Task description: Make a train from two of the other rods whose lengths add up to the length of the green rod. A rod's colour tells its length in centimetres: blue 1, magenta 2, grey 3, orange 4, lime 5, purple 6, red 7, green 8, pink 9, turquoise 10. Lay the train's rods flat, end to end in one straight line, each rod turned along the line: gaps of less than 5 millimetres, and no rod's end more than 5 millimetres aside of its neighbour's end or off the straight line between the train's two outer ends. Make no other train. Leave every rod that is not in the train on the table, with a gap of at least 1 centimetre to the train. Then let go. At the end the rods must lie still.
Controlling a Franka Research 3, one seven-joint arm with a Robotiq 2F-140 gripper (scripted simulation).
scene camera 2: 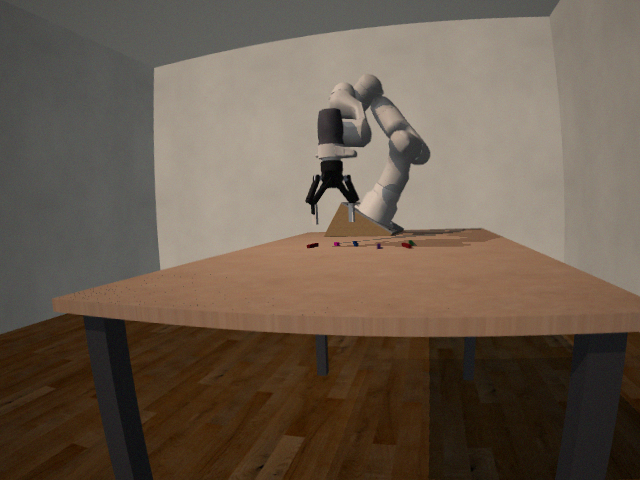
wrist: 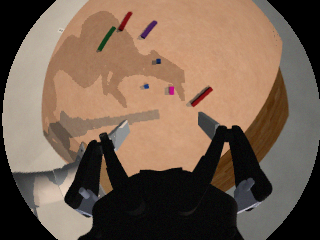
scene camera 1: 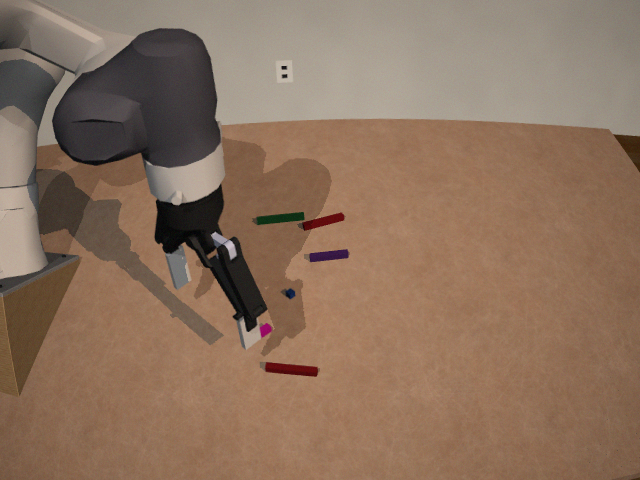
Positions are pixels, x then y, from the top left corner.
Scene:
My gripper shows in scene camera 2, in the wrist view and in scene camera 1 (214,311). The same spot on my gripper: (wrist: 254,188) is (scene camera 2: 319,177).

